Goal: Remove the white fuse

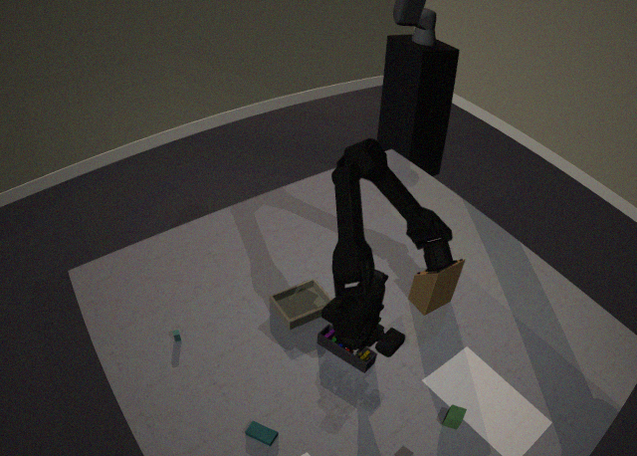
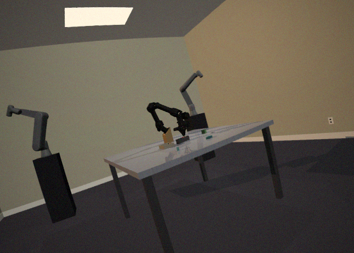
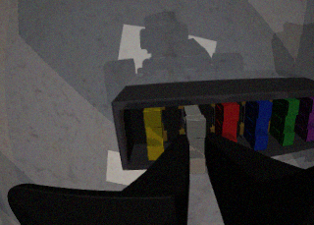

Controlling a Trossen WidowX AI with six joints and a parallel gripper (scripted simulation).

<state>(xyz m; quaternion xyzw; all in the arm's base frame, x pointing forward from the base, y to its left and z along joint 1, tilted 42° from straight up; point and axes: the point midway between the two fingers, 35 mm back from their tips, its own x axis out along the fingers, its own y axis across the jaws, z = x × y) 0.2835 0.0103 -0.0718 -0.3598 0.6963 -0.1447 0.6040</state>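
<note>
The beige tray is 2 cm ahead of my gripper tip, 21 cm to the right of it and 5 cm below it. Also, from my gripper tip: white fuse: 1 cm below; green block: 8 cm behind, 28 cm to the left, 3 cm below.
</note>
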